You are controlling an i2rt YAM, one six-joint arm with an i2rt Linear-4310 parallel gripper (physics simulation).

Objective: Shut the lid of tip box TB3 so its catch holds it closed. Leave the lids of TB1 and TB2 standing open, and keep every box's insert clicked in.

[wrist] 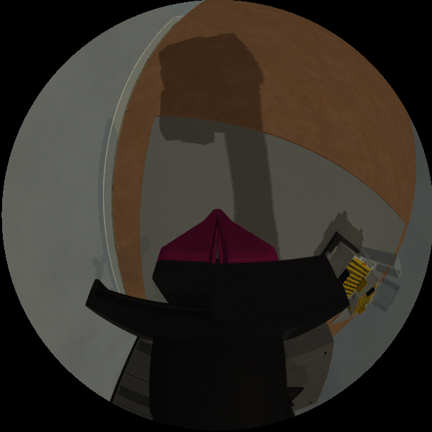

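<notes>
My gripper point(217, 215) is shut, its magenta fingertips together with nothing between them, above the grey mat point(185, 185). At the right edge of the wrist view are two tip boxes. The nearer one has a yellow perforated insert point(356, 275) and a see-through lid point(384, 261) standing open. The other, partly behind it, has a smaller-looking yellow insert point(365, 301) and a see-through lid point(386, 294), also open. No label on either can be read. TB3 cannot be made out; the black gripper body hides the area below the fingertips.
The mat lies on an orange-brown table top point(325, 90), whose left edge curves down the view beside a pale grey floor point(55, 175). The arm's shadow crosses mat and table above the fingers. A grey-brown plate point(312, 357) shows at the lower right, a dark slatted part point(134, 377) at the lower left.
</notes>
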